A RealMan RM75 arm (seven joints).
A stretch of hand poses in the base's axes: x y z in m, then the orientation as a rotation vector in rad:
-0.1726 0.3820 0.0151 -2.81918 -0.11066 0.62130
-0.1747 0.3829 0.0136 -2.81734 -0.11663 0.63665
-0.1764 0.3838 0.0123 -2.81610 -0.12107 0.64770
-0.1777 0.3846 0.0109 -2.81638 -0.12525 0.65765
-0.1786 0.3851 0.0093 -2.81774 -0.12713 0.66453
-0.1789 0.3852 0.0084 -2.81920 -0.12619 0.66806
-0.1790 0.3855 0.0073 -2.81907 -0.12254 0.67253
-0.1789 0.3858 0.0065 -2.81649 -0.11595 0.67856
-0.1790 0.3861 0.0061 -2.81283 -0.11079 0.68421
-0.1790 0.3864 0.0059 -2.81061 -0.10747 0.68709
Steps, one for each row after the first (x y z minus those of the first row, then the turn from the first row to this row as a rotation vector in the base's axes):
-0.0021 0.0009 -0.0015 -0.00095 0.00989 0.00569
-0.0038 0.0018 -0.0028 -0.00176 0.01698 0.00991
-0.0051 0.0026 -0.0042 -0.00384 0.02307 0.01406
-0.0060 0.0031 -0.0058 -0.00651 0.02715 0.01644
-0.0063 0.0032 -0.0067 -0.00882 0.02926 0.01650
-0.0064 0.0035 -0.0078 -0.01013 0.03253 0.01462
-0.0063 0.0038 -0.0086 -0.00980 0.03753 0.01057
-0.0064 0.0041 -0.0090 -0.00822 0.04237 0.00726
-0.0064 0.0044 -0.0092 -0.00716 0.04497 0.00505

